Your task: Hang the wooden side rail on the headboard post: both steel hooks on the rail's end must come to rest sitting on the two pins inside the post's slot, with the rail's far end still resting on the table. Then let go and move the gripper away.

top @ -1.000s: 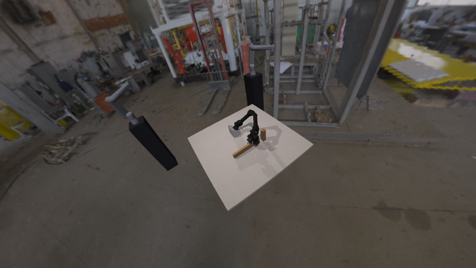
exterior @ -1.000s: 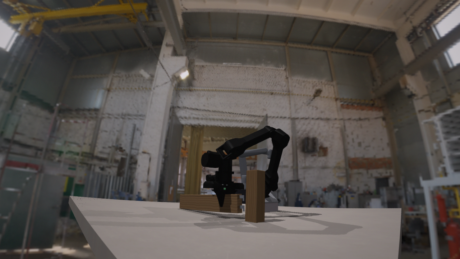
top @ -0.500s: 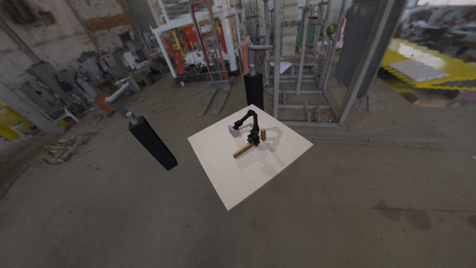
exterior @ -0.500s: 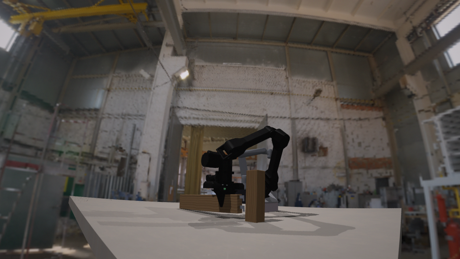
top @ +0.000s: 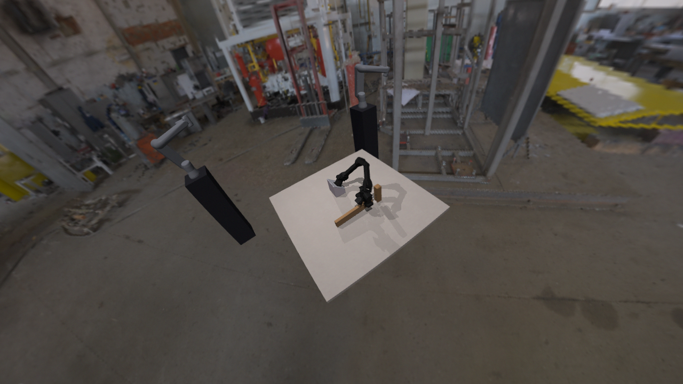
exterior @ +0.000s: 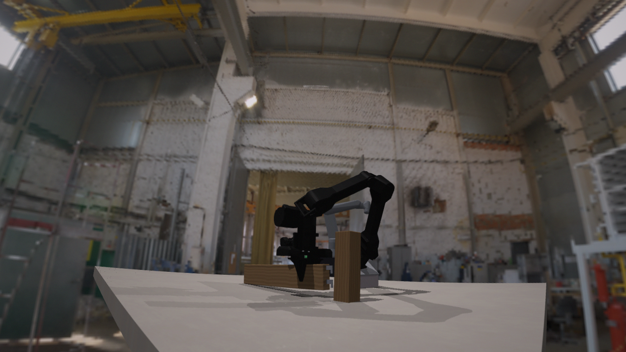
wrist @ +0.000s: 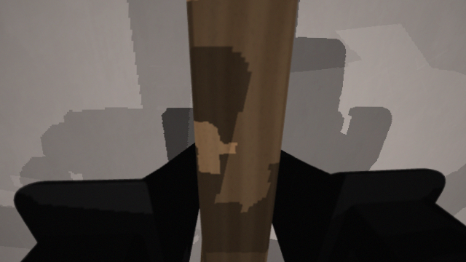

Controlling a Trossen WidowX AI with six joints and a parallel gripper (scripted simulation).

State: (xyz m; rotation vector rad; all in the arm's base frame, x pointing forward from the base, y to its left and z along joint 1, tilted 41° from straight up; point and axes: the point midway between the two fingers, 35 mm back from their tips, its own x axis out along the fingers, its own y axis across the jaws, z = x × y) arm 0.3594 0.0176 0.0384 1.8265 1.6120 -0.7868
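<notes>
The headboard post lies 10 mm ahead of my gripper tip, 150 mm to the left of it and 40 mm above it.
</notes>
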